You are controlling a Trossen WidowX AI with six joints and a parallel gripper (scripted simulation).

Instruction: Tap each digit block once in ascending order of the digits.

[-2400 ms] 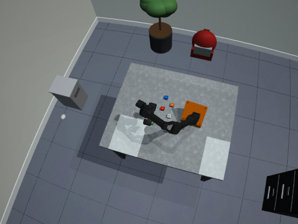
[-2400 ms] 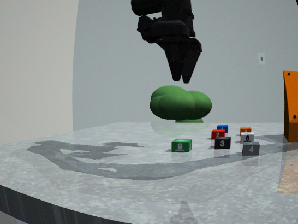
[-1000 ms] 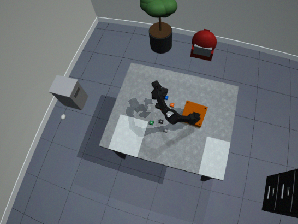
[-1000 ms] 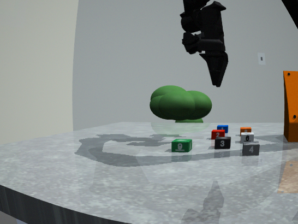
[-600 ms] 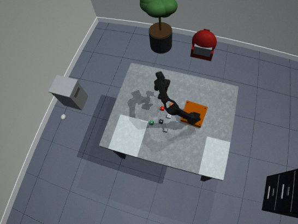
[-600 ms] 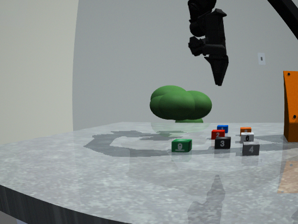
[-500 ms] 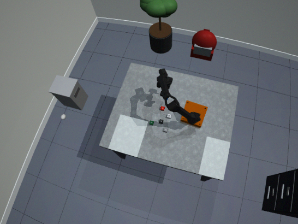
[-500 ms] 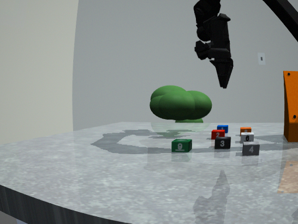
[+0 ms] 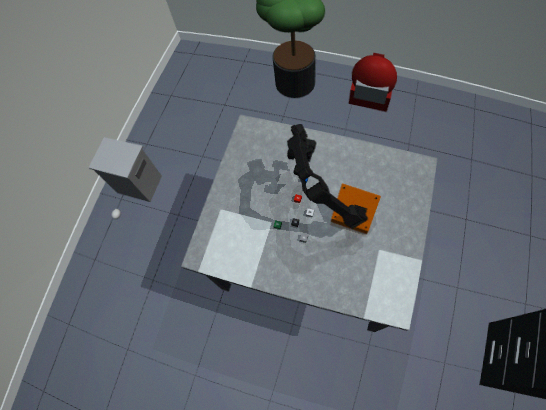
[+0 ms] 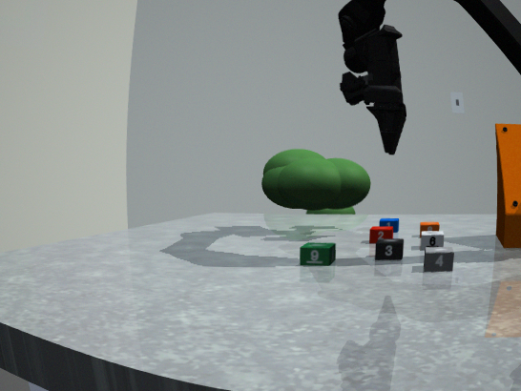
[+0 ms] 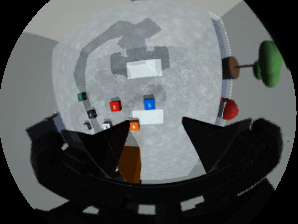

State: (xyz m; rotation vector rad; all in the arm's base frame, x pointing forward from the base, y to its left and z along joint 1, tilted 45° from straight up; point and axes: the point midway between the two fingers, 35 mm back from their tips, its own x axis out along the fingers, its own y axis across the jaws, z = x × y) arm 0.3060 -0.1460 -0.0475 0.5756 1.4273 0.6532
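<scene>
My gripper tip is now 10 mm to the right of the blue 1 block and 120 mm above it. The rest, counted from my gripper tip: orange block: 80 mm behind, 60 mm to the left, 120 mm below; then red 2 block: 120 mm to the left, 120 mm below; then white 6 block: 80 mm behind, 180 mm to the left, 120 mm below.
</scene>
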